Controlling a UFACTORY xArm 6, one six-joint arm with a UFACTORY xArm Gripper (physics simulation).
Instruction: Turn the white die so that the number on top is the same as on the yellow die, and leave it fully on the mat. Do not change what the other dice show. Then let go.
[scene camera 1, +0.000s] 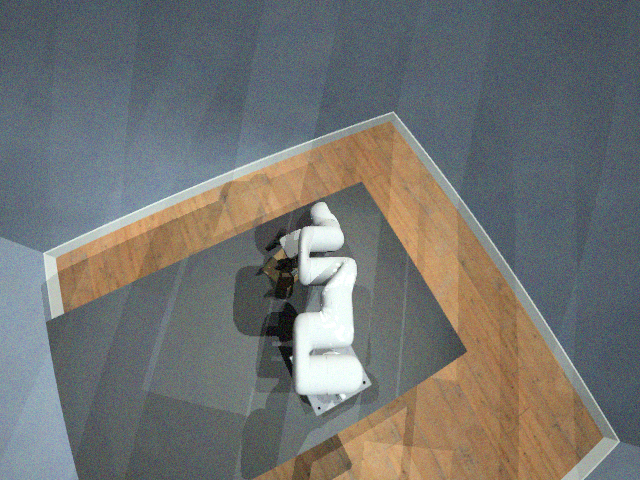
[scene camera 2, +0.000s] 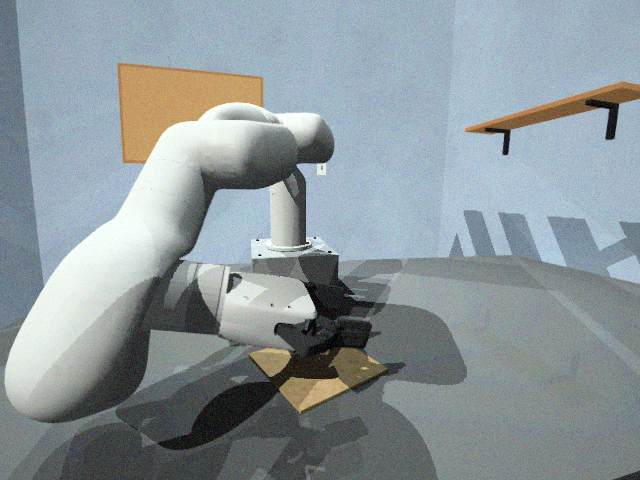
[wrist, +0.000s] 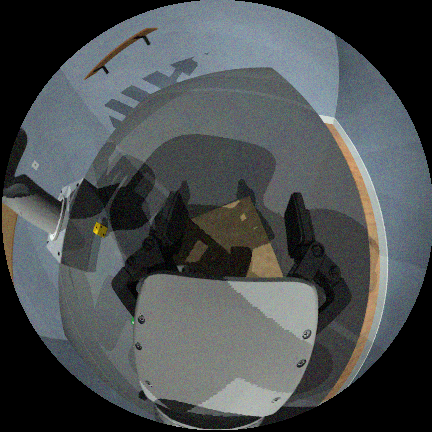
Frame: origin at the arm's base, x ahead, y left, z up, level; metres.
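Seen in the pictures: gripper, fingertip midpoint: (scene camera 1: 271, 259) (scene camera 2: 353, 314) (wrist: 235, 201); arm's base, origin of the base link: (scene camera 2: 288, 245) (wrist: 57, 218).
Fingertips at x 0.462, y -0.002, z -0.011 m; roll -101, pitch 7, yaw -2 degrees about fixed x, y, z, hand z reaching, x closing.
Observation:
Pixels of each thing's top centre, then the offset from my fingertips to it.
- tan mat, middle of its top: (wrist: 215, 261) (scene camera 2: 316, 361) (scene camera 1: 285, 267) 0.079 m down, 0.036 m back, 0.038 m right
- yellow die, middle of its top: (wrist: 95, 227) 0.058 m down, 0.300 m back, 0.005 m left
My gripper (scene camera 1: 279, 265) (scene camera 2: 333, 334) (wrist: 235, 201) is open, its black fingers spread wide low over the tan mat (scene camera 1: 269, 267) (scene camera 2: 305, 396) (wrist: 266, 260), with nothing seen between the fingertips. The white die cannot be clearly made out in any view; a small pale patch shows at the edge of the gripper body in the wrist view, too little to identify. The yellow die (wrist: 100, 229) rests on the dark surface near the robot base in the wrist view; its top number is too small to read surely. It does not show in the scene views.
A green speck (wrist: 133, 321), perhaps the green die, shows beside the gripper body. The robot base (scene camera 1: 319, 408) (scene camera 2: 261, 248) stands behind the mat. The arm and strong shadows cover much of the mat. A wooden wall shelf (scene camera 2: 547, 111) is far off.

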